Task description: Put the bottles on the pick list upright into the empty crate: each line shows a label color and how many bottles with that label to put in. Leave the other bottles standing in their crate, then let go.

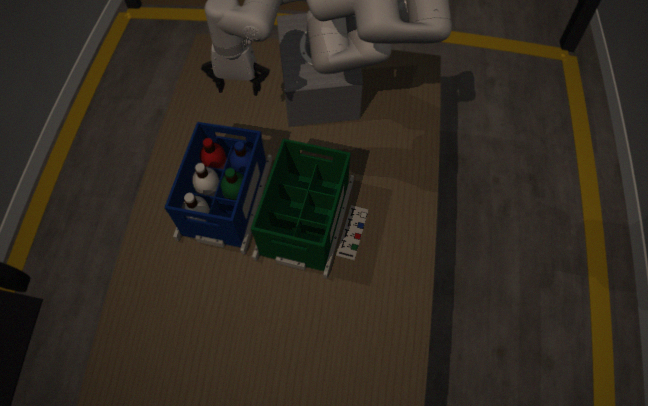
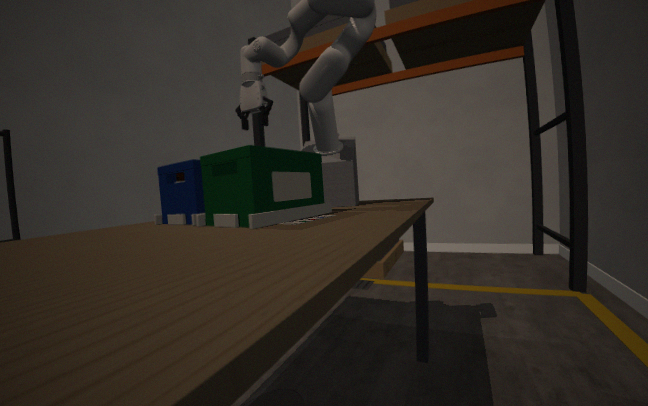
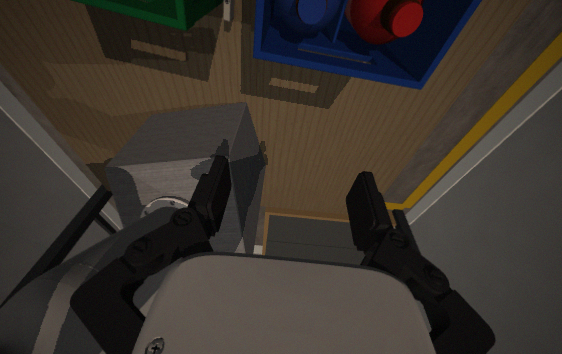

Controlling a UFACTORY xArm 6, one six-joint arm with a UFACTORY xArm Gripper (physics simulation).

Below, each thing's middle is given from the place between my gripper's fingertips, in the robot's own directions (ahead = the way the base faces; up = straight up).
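Pick list [image 1: 353,229]: far below my hand, far to the left of it, a good way ahead of it.
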